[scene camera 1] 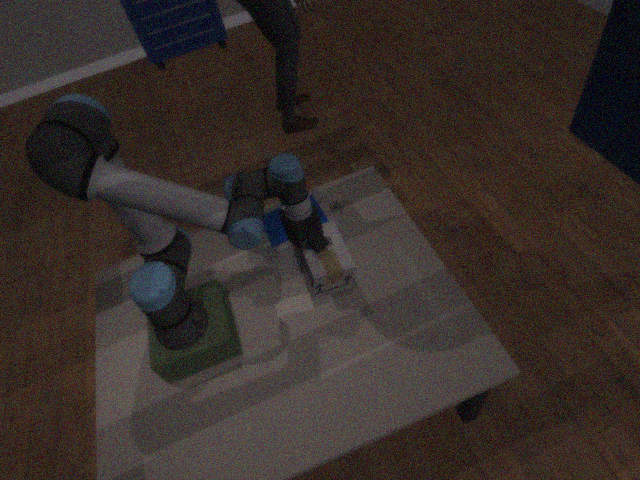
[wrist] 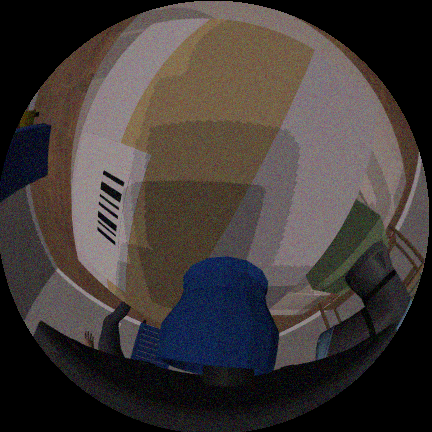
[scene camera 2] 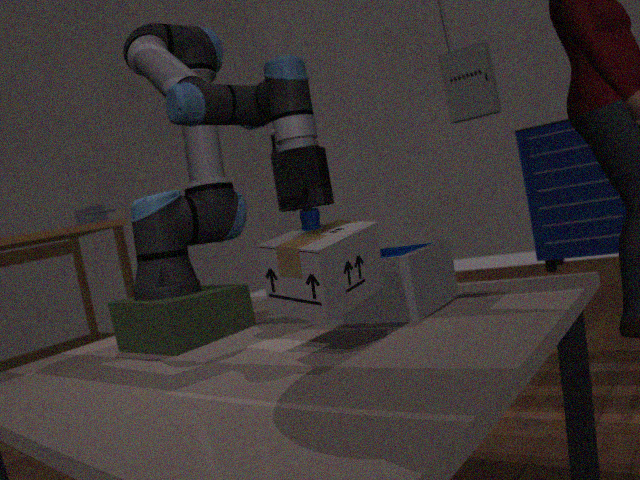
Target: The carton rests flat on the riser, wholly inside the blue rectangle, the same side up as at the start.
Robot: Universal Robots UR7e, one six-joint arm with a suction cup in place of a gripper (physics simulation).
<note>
My suction cup carries a carton, which touches nothing else.
</note>
